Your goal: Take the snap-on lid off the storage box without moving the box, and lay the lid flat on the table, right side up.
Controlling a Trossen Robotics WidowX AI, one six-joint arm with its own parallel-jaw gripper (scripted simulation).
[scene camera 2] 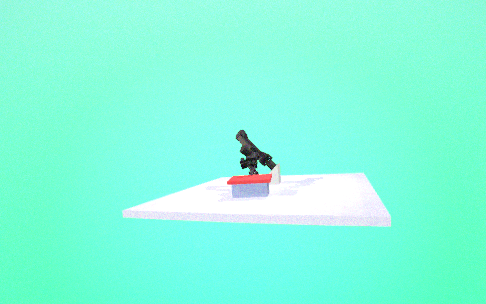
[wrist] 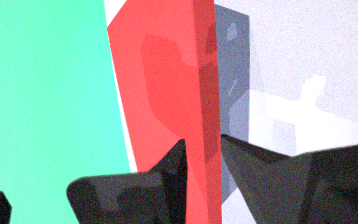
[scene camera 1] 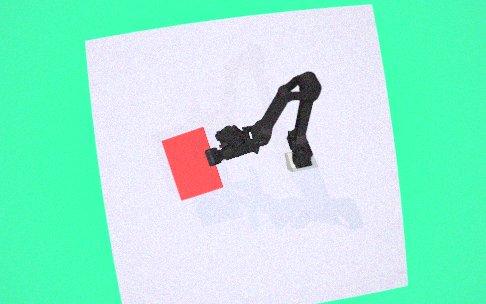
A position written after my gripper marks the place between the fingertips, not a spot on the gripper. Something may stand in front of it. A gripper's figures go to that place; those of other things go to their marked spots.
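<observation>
The storage box (wrist: 232, 31) is 0.16 m from the lens, and my gripper (wrist: 202, 142) is 0.12 m from the lens. There's a lid (wrist: 166, 67) too, 0.11 m from the lens, so the lid is nearer to the lens than the storage box. As for the marked spots on the box and the lid, those are 0.08 m apart.
</observation>
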